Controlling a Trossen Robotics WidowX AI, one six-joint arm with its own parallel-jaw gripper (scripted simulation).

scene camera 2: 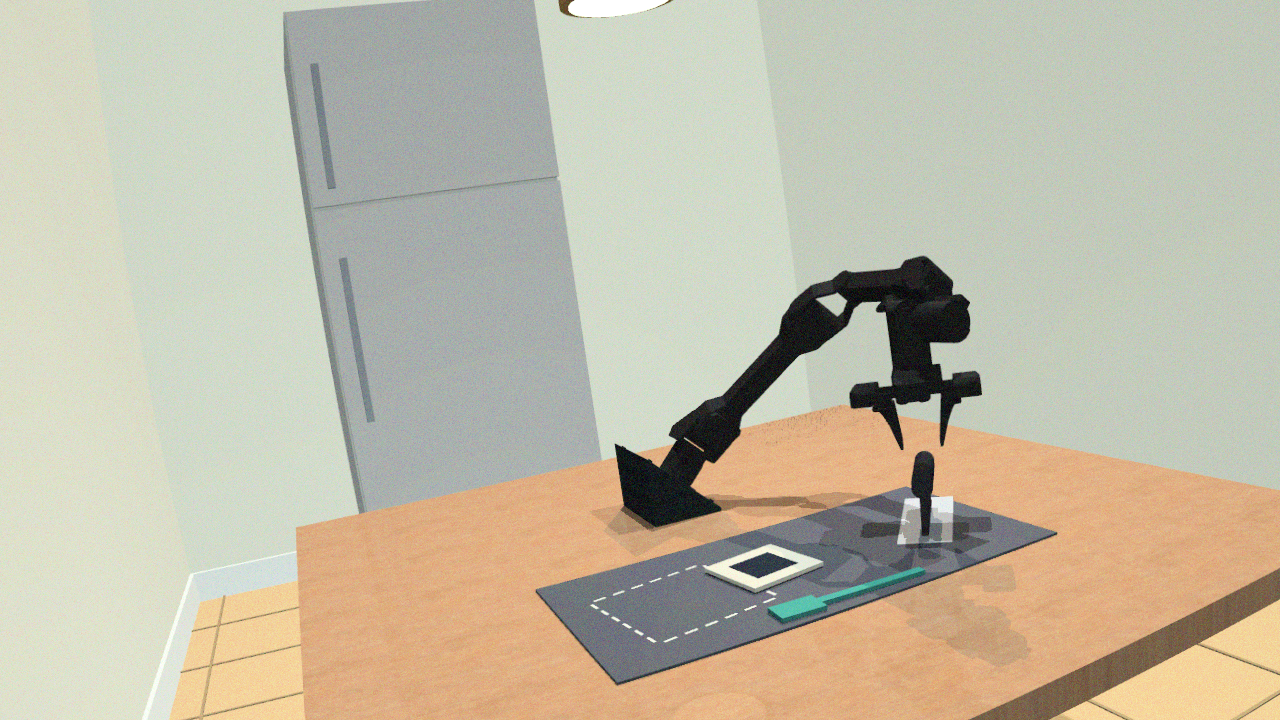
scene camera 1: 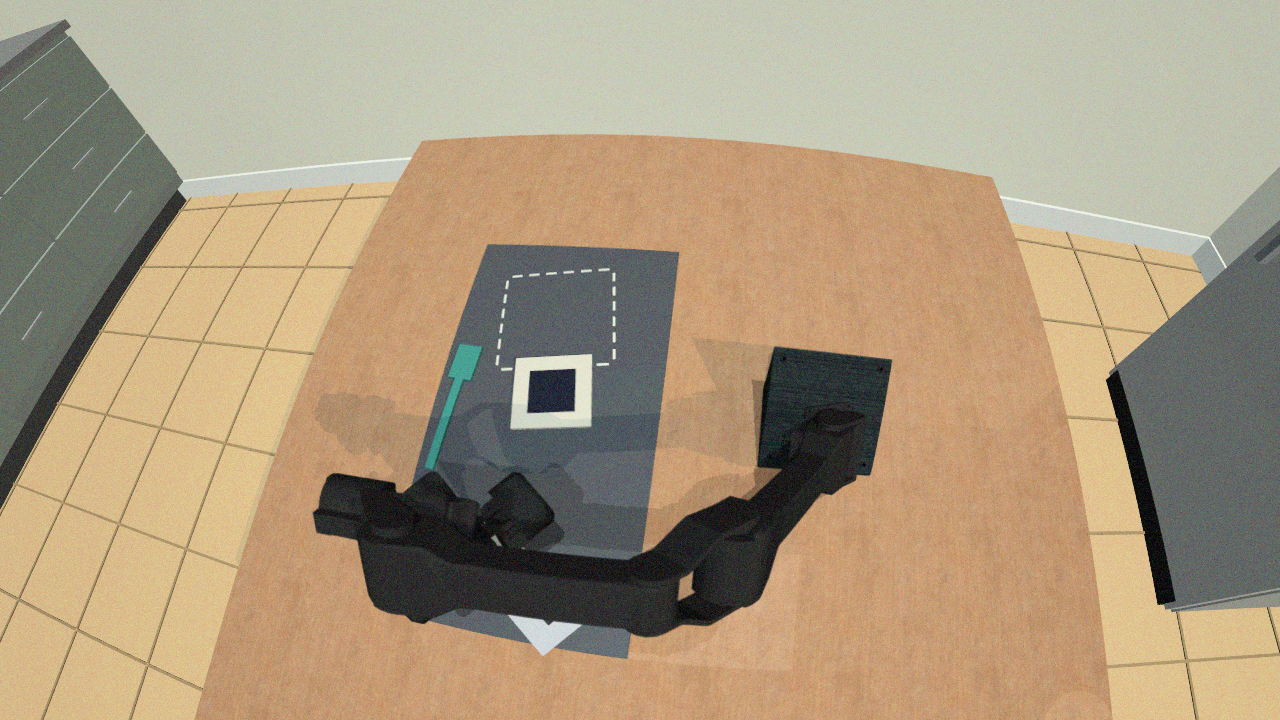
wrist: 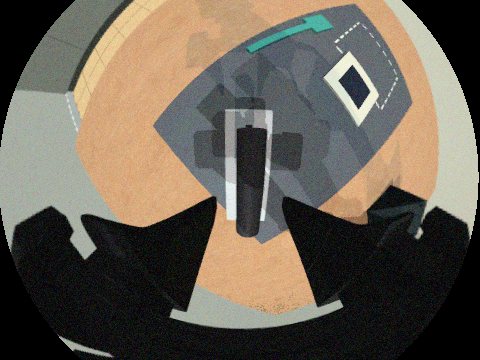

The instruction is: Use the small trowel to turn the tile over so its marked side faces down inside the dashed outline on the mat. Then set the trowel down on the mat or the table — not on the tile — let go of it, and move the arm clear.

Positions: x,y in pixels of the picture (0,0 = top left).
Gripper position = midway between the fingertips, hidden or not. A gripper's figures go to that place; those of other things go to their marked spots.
Labels:
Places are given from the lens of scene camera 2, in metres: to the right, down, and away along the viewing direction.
gripper (scene camera 2: pixel 922 447): 0.41, 0.13, 1.31
teal flat tool (scene camera 2: pixel 806 606): 0.20, 0.29, 1.07

